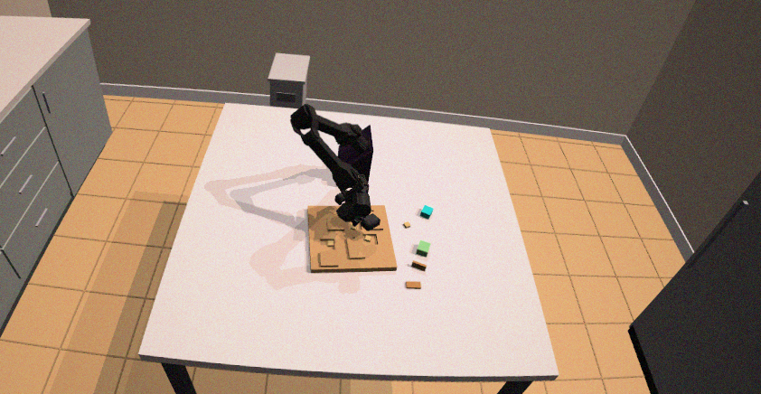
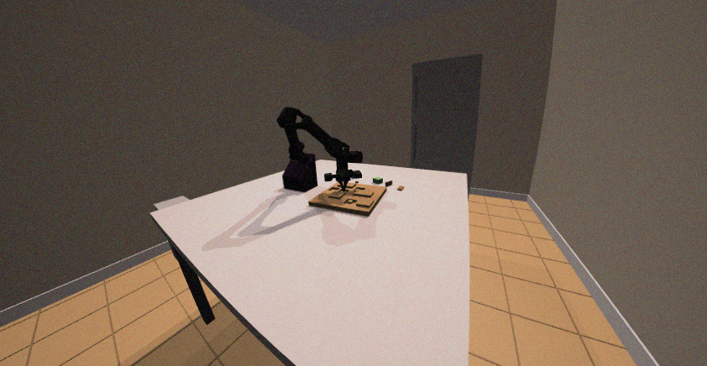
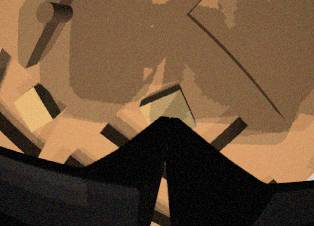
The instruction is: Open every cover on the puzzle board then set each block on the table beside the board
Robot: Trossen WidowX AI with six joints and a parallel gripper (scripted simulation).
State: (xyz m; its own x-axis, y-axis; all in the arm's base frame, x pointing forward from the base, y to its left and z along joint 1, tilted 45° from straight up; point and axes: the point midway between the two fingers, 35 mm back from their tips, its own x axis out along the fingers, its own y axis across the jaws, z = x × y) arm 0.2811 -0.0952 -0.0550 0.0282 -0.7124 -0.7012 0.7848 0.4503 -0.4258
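My gripper tip is 9 cm past the cyan block, 28 cm to the right of it and 1 cm above it. Round my gripper tip: dark brown block: 17 cm ahead, 22 cm to the left, 1 cm below; green block: 9 cm ahead, 25 cm to the left.
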